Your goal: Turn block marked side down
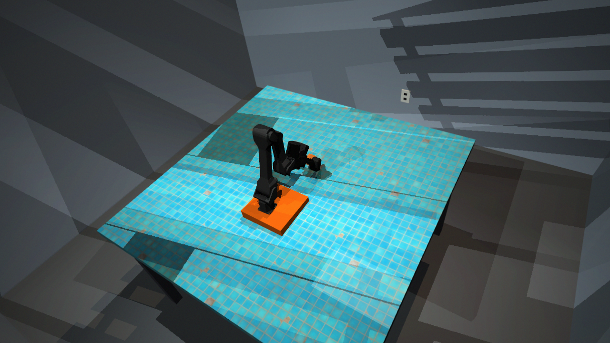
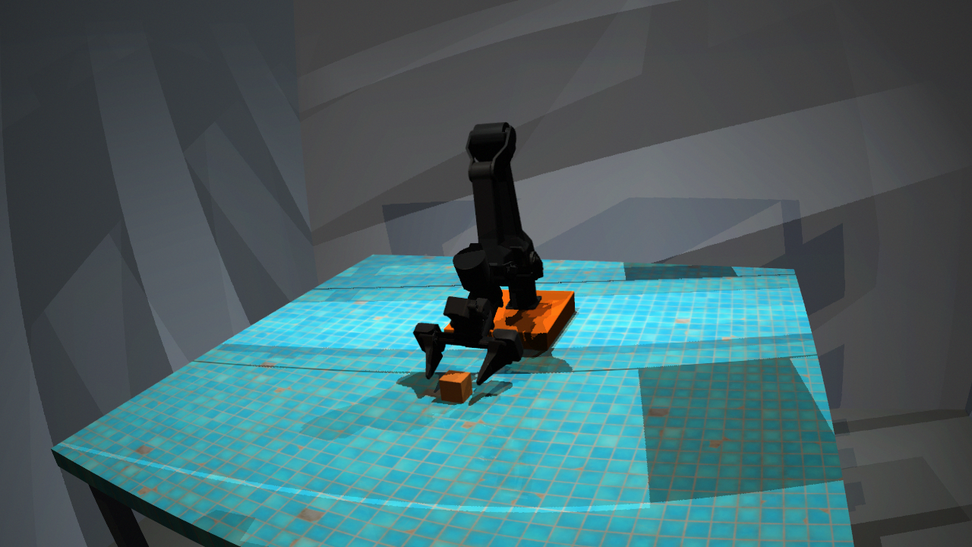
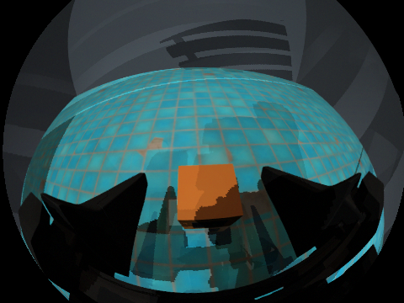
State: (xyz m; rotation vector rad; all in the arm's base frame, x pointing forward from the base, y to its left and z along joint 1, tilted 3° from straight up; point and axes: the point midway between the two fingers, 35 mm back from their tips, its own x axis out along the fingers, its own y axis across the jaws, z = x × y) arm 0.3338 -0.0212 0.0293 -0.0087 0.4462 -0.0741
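My gripper tip is now 2 cm past the orange block and 2 cm above it.
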